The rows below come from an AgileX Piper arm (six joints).
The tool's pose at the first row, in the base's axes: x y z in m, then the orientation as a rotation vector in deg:
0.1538, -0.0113, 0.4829, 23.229, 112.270, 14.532
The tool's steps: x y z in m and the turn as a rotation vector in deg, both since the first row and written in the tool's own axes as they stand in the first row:
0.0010, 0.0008, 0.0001, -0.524, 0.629, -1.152
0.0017, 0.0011, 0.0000, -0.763, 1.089, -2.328
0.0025, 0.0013, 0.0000, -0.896, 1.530, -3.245
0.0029, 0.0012, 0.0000, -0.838, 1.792, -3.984
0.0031, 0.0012, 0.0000, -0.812, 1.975, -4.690
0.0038, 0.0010, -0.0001, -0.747, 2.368, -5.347
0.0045, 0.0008, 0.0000, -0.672, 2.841, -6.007
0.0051, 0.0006, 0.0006, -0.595, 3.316, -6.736
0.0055, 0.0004, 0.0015, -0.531, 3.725, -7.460
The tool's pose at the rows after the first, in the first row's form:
0.1537, -0.0102, 0.4823, 21.711, 112.959, 14.456
0.1533, -0.0096, 0.4819, 20.360, 113.533, 14.045
0.1531, -0.0091, 0.4813, 19.332, 114.065, 13.691
0.1529, -0.0091, 0.4809, 18.616, 114.432, 13.221
0.1528, -0.0090, 0.4807, 17.916, 114.707, 12.783
0.1525, -0.0089, 0.4801, 17.273, 115.186, 12.389
0.1523, -0.0088, 0.4794, 16.625, 115.743, 12.001
0.1525, -0.0087, 0.4786, 15.907, 116.308, 11.565
0.1532, -0.0088, 0.4778, 15.188, 116.800, 11.128

